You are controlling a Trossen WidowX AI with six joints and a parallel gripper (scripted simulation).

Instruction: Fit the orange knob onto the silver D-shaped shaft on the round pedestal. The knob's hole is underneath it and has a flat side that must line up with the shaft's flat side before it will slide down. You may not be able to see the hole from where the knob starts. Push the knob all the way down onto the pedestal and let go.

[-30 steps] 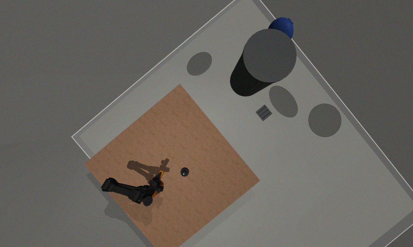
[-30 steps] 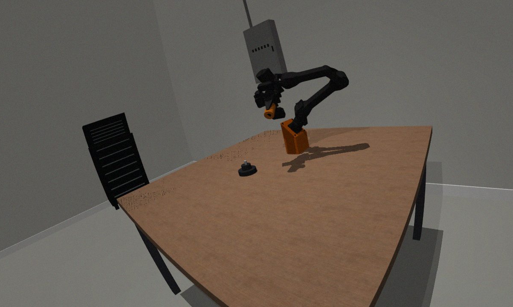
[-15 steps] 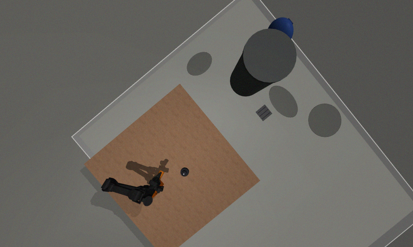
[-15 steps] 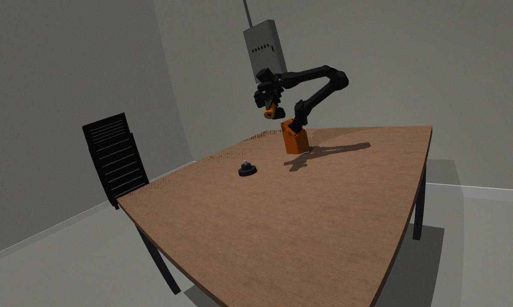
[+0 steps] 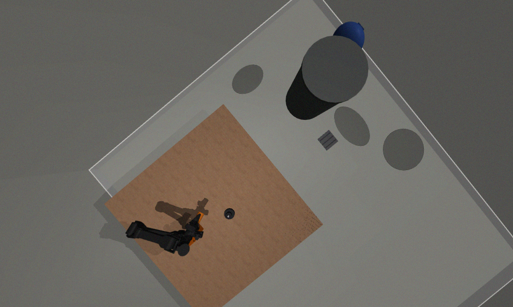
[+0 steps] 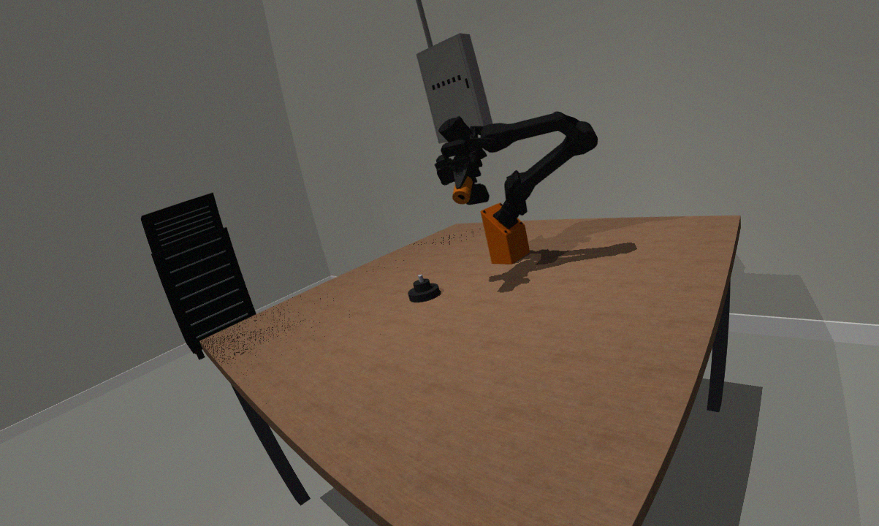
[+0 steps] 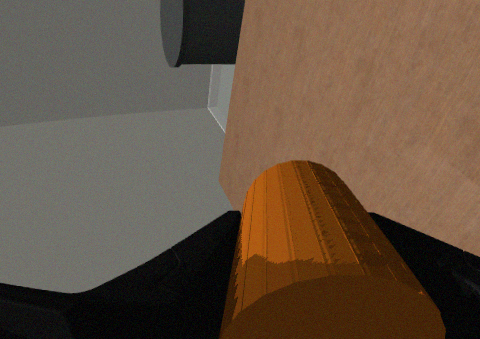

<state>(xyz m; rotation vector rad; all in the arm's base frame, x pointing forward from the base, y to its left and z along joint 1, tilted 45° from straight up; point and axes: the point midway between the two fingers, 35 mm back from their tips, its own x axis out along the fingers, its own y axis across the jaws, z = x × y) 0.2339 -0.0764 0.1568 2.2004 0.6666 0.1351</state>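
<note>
My gripper tip is now 30 mm short of the round black pedestal, 170 mm to the left of it and 220 mm above it. Round my gripper tip: orange knob 30 mm behind, 10 mm to the right, 20 mm above.
</note>
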